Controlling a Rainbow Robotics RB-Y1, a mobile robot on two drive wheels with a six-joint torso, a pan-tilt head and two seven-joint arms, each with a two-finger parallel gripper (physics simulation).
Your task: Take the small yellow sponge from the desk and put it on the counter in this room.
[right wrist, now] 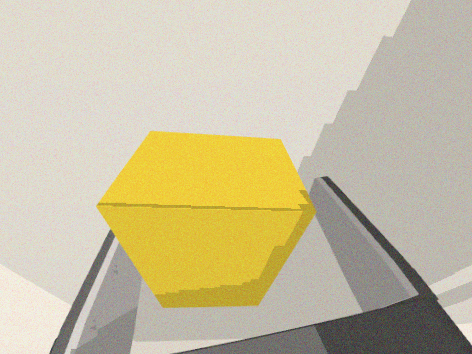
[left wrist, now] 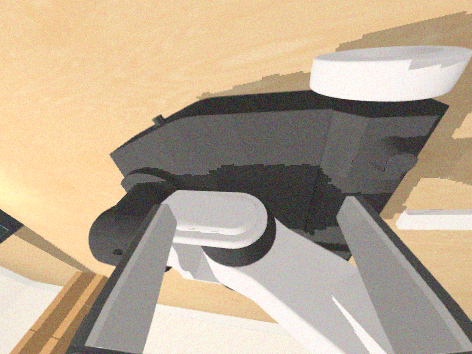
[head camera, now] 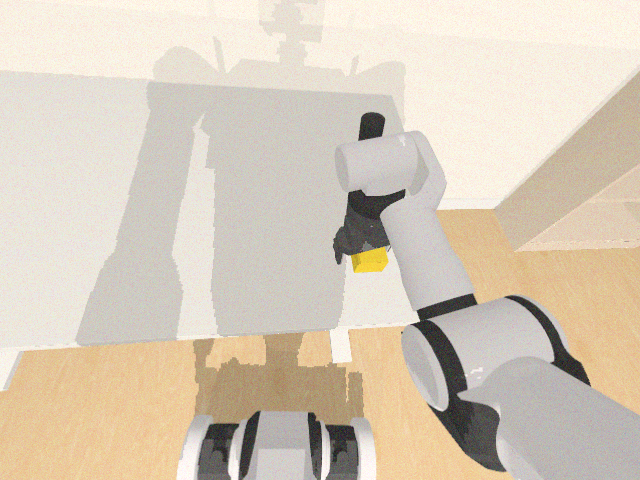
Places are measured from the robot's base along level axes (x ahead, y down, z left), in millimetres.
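Pixels of known places: left gripper, between the fingertips: (left wrist: 254, 210); right gripper, between the fingertips: (right wrist: 229, 201) (head camera: 362, 254).
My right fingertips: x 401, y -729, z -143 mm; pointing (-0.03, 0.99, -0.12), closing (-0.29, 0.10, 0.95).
Behind a point stands the place of what it marks.
The small yellow sponge (head camera: 370, 259) {x 371, y -766, z -150 mm} (right wrist: 205, 220) {x 370, y -766, z -157 mm} stands on the white desk (head camera: 51, 206) {x 472, y -721, z 520 mm} (right wrist: 150, 60) {x 340, y -721, z -185 mm}, near its front right part in the head view. My right gripper (head camera: 363, 253) {x 401, y -729, z -143 mm} (right wrist: 229, 201) {x 401, y -729, z -143 mm} is open at the sponge. In the right wrist view the sponge lies between the two fingers, hides the left-hand fingertip and reaches close to the right-hand one; whether it touches either cannot be told. My left gripper (left wrist: 254, 210) {x -177, y -396, z 245 mm} is open and empty, low beside the robot's own base. The counter cannot be made out in these views.
A beige cabinet-like unit (head camera: 578, 149) {x 1099, y -537, z -1182 mm} stands on the wooden floor (head camera: 568, 279) {x 743, y -1, z -1458 mm} at the right. A pale wall (head camera: 491, 103) {x 1148, y -665, z -718 mm} rises behind the desk. In the left wrist view the dark robot base (left wrist: 260, 135) {x -188, y -170, z 184 mm} and a slatted wooden object (left wrist: 55, 315) {x -2193, y -401, z -1536 mm} show.
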